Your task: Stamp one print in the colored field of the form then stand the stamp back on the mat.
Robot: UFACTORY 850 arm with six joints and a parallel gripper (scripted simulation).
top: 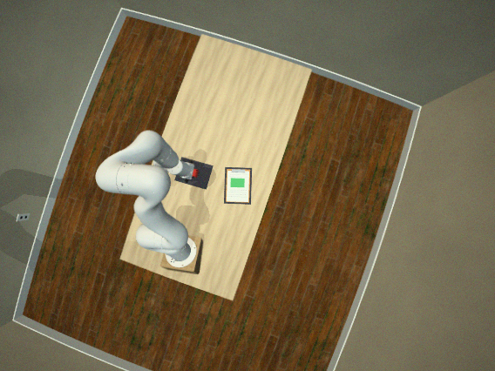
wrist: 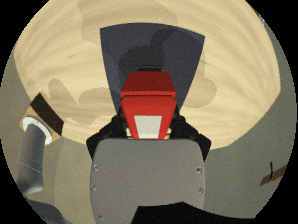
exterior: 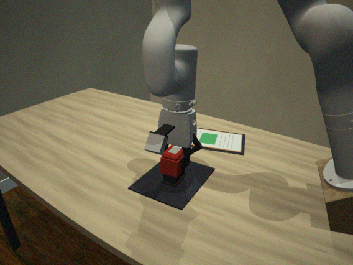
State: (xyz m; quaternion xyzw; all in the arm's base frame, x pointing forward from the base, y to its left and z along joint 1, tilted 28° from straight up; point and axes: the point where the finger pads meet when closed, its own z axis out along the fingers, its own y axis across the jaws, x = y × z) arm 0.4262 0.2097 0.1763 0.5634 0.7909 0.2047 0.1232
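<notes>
My gripper is now 290 mm to the left of the form, 110 mm short of it and 60 mm above it. From my hand the other things lie so: mat 70 mm below; stamp 20 mm below.
</notes>
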